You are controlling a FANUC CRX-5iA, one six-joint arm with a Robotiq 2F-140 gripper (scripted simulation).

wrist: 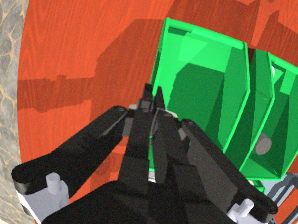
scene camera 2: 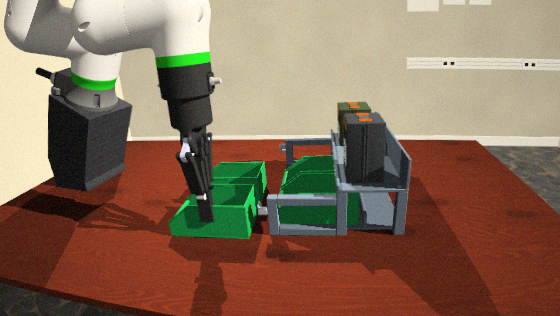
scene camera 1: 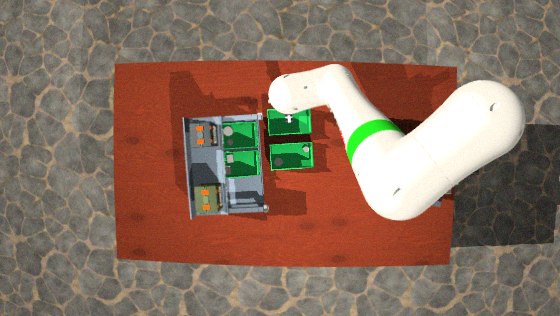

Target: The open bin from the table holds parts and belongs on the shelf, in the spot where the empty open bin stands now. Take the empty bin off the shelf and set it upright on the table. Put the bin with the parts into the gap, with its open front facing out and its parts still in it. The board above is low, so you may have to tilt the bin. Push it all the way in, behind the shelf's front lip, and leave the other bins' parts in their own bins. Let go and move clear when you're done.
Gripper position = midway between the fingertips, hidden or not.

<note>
In view: my gripper [scene camera 2: 208, 219] and a grey shelf [scene camera 2: 377, 210].
The grey shelf also shows in scene camera 1 [scene camera 1: 203, 164]. My gripper also shows in the wrist view [wrist: 150, 95].
</note>
